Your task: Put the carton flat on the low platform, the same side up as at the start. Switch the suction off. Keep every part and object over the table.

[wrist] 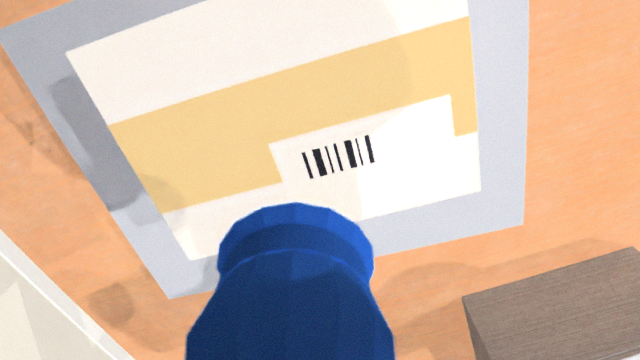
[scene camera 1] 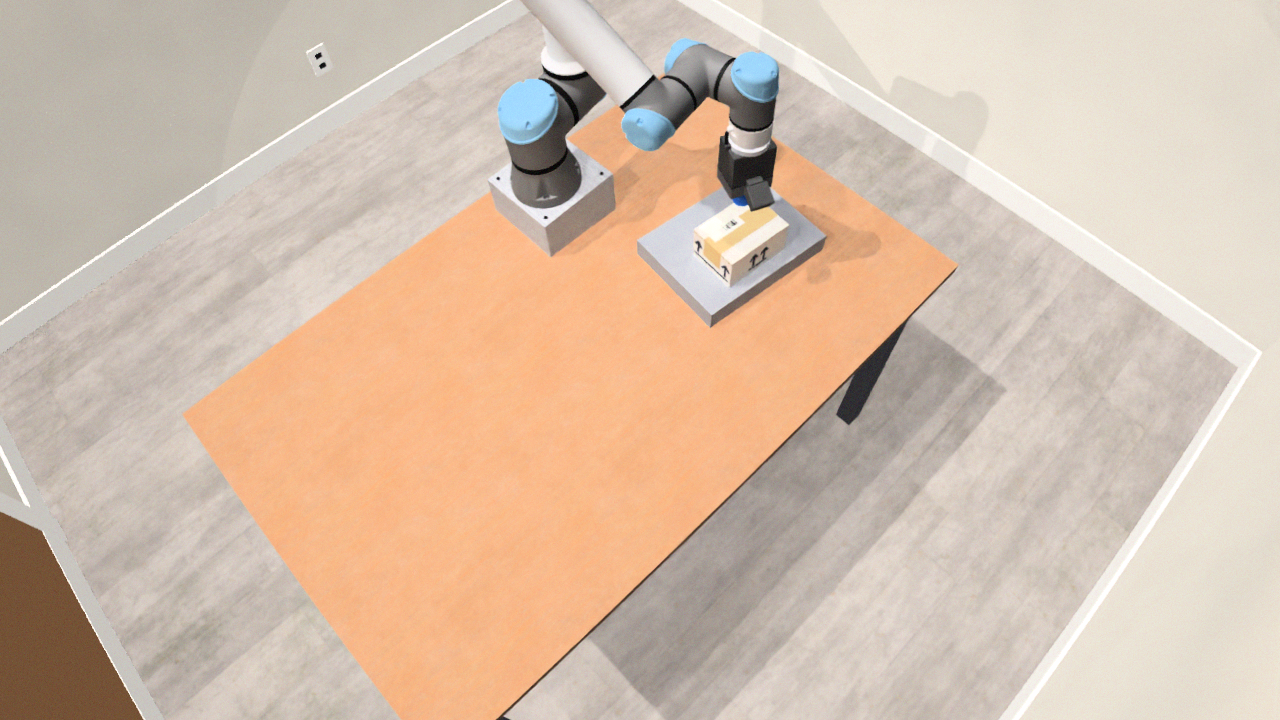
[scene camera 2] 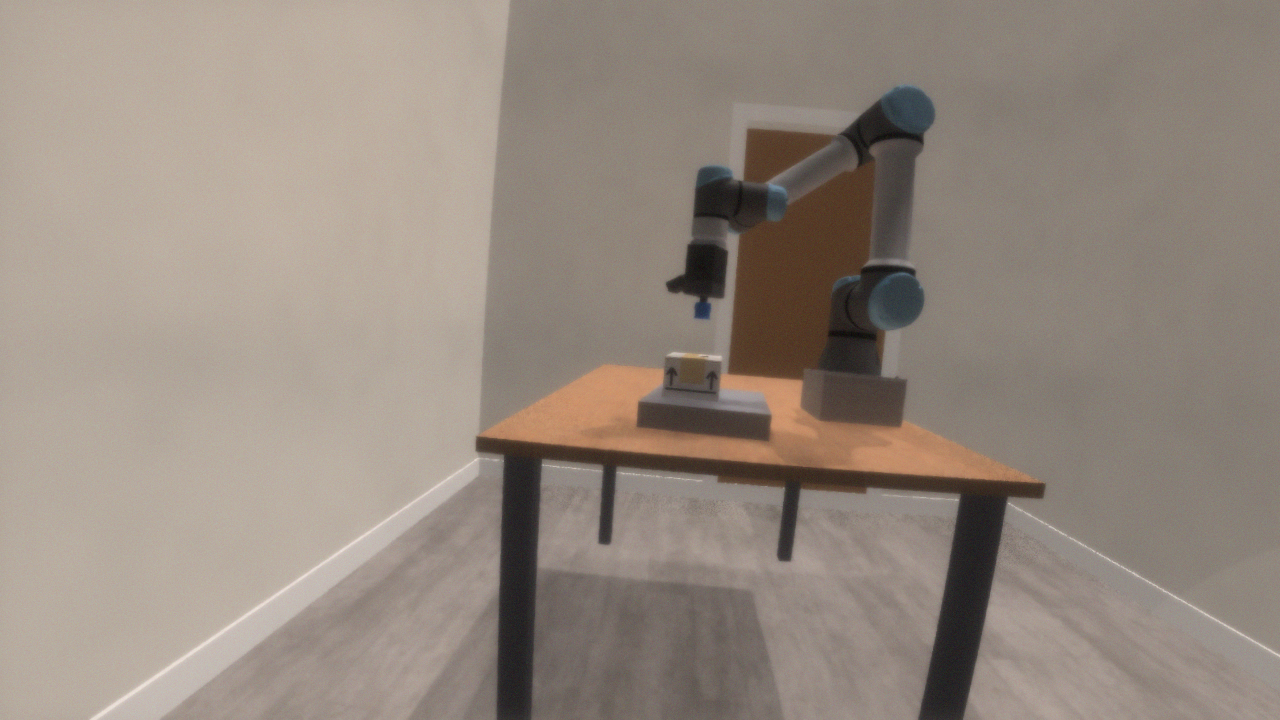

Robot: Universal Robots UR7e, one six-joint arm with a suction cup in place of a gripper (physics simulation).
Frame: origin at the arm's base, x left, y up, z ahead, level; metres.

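Where they show: hand, its tool point: [wrist: 296, 269] [scene camera 1: 742, 199] [scene camera 2: 701, 318]; arm's base, origin of its link: [scene camera 1: 546, 180] [scene camera 2: 848, 373].
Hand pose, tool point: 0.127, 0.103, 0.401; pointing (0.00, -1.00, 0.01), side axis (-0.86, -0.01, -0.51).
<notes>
Things, the pixels of their centre, and the offset from my tool point, as dx, dy, dz. Level surfaces: height alone.
- white carton, middle of its body: [wrist: 297, 102] [scene camera 1: 740, 239] [scene camera 2: 693, 375] +0.002, -0.120, +0.007
- grey low platform, middle of its body: [wrist: 296, 128] [scene camera 2: 707, 407] [scene camera 1: 731, 244] +0.024, -0.185, -0.024
- orange table, height of its surface: dy -0.209
The white carton [scene camera 1: 739, 243] [scene camera 2: 691, 376] [wrist: 240, 105] with a tan tape band lies flat on the grey low platform [scene camera 1: 677, 266] [scene camera 2: 703, 419] [wrist: 502, 115]. Its arrows point up and its barcode label is on top. The carton is wholly within the platform's top in scene camera 1. My gripper, a blue suction cup [scene camera 1: 740, 202] [scene camera 2: 702, 313] [wrist: 296, 215], is open and holds nothing. It hangs above the carton with a clear gap in scene camera 2. In the wrist view the cup hides part of the carton's near edge.
The platform stands on the orange table [scene camera 1: 447, 429] [scene camera 2: 572, 420] [wrist: 585, 125], in from the table's edges. The arm's grey base block [scene camera 1: 572, 219] [scene camera 2: 853, 398] [wrist: 555, 310] stands beside the platform, a short distance away.
</notes>
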